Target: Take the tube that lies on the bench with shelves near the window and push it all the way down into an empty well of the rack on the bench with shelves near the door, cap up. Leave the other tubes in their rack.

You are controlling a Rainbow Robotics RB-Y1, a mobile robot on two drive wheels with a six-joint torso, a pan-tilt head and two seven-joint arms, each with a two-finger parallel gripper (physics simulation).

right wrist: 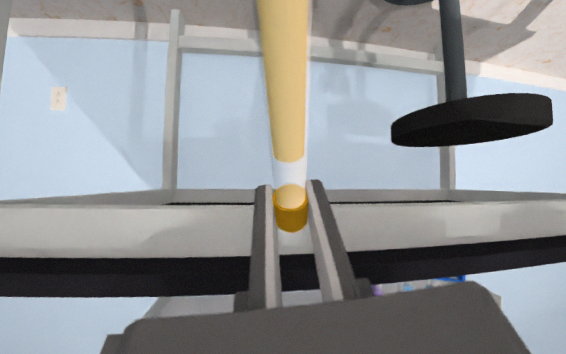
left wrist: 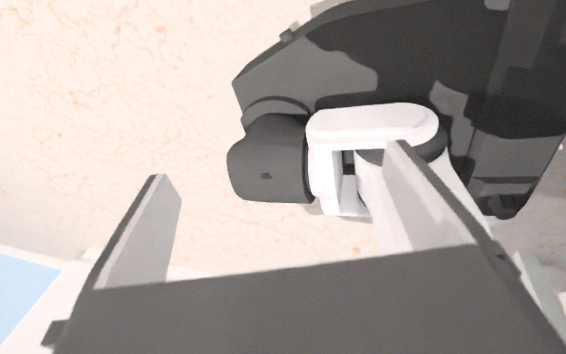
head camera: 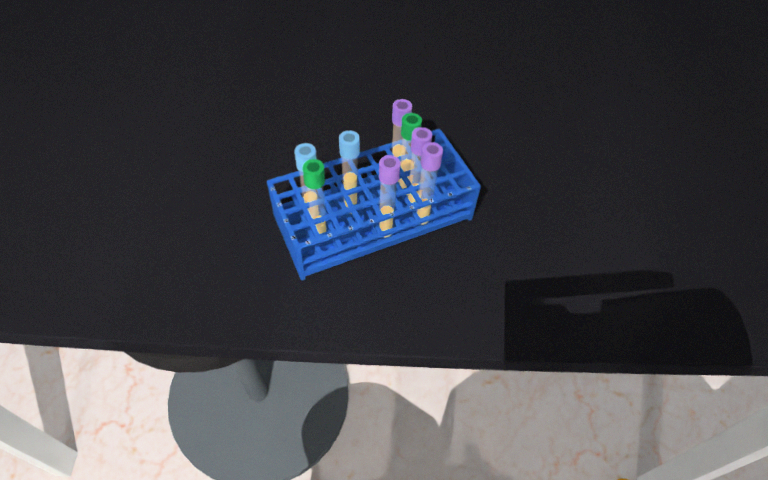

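My right gripper (right wrist: 289,193) is shut on the orange-capped tube (right wrist: 287,100). The fingers grip it at the cap, and its yellow-filled body points away from the gripper, toward the top of the right wrist view. The blue rack (head camera: 387,242) stands slantwise on the black bench top in the head view. It holds several tubes with purple, green and light blue caps, all cap up, with empty wells among them, several at its left end. A small part of the rack (right wrist: 452,278) shows low in the right wrist view. My left gripper (left wrist: 276,172) is open and empty, away from the bench.
The black bench top (head camera: 169,305) has its front edge below the rack in the head view. A dark shadow lies on it at the right. A stool (head camera: 226,424) (right wrist: 475,120) stands at the bench's front left. Robot body parts (left wrist: 425,60) are close to the left gripper.
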